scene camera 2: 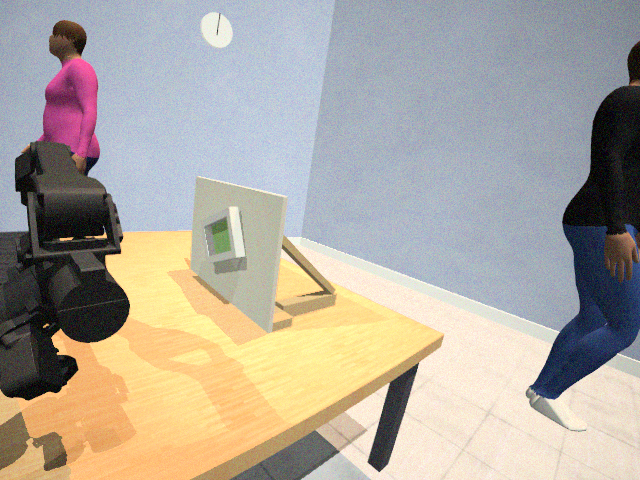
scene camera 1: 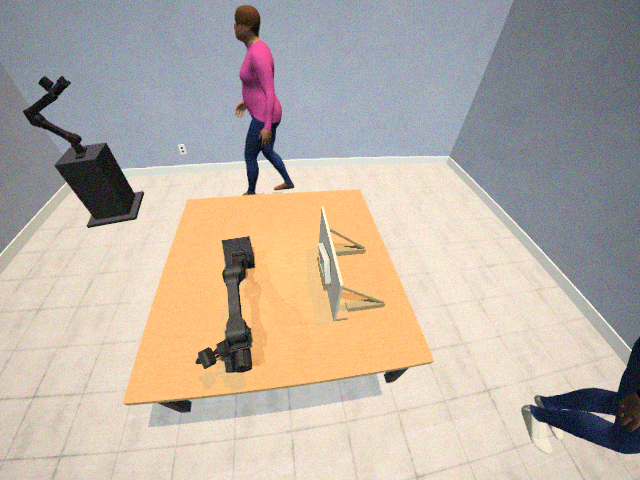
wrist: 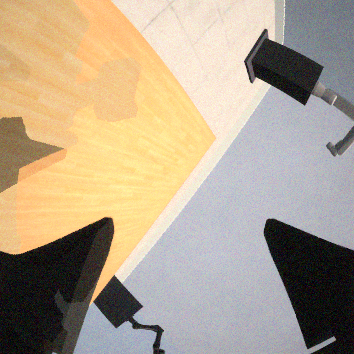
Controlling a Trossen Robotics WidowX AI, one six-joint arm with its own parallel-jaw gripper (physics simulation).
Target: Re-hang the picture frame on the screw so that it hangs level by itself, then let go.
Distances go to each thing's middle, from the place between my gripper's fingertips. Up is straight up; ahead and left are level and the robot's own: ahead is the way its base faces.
The board [scene camera 2: 249, 283] is 60 cm ahead of my hand, 30 cm to the left of it and 2 cm above it.
